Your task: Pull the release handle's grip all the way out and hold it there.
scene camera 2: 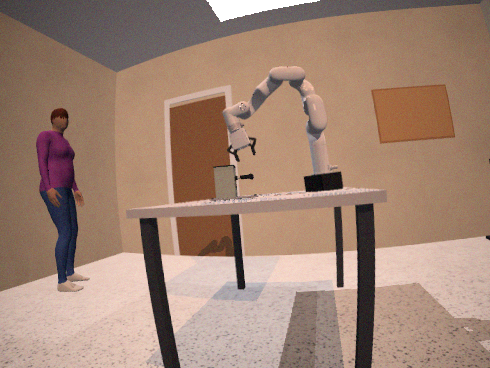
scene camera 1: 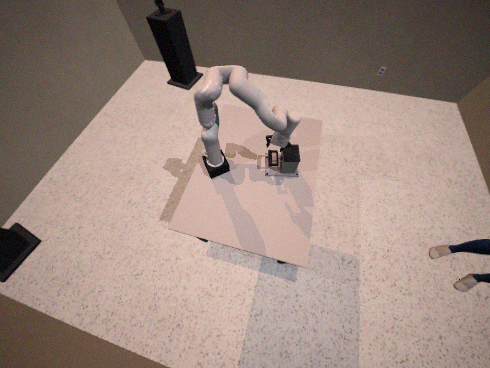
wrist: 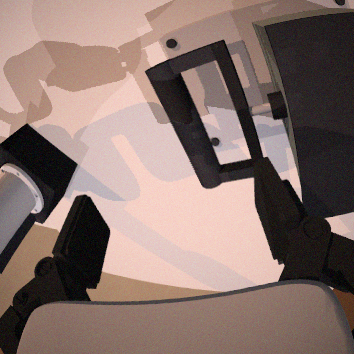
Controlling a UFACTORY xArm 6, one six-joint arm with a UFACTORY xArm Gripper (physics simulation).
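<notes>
The release handle is a black rectangular frame whose thick grip bar (scene camera 1: 269, 158) (scene camera 2: 248, 176) (wrist: 181, 112) stands out from a dark-topped, grey-green box (scene camera 1: 290, 159) (scene camera 2: 225, 182) (wrist: 320, 100). A thin light rod (wrist: 261, 108) runs between the frame and a black collar on the box; a short length of it shows. My gripper (scene camera 1: 277, 146) (scene camera 2: 245, 156) (wrist: 172, 198) is open and empty, above the handle in the scene camera 2 view. In the wrist view its right finger overlaps the frame's lower corner; whether they touch I cannot tell. The left finger is apart from the grip.
The box stands on a base plate with dark bolts (wrist: 171, 43) on the table (scene camera 1: 240, 210) (scene camera 2: 280, 204). The arm's black base (scene camera 1: 216, 166) (scene camera 2: 324, 181) (wrist: 42, 170) stands on the table, on the grip's side of the box. A person (scene camera 2: 61, 160) stands away from the table.
</notes>
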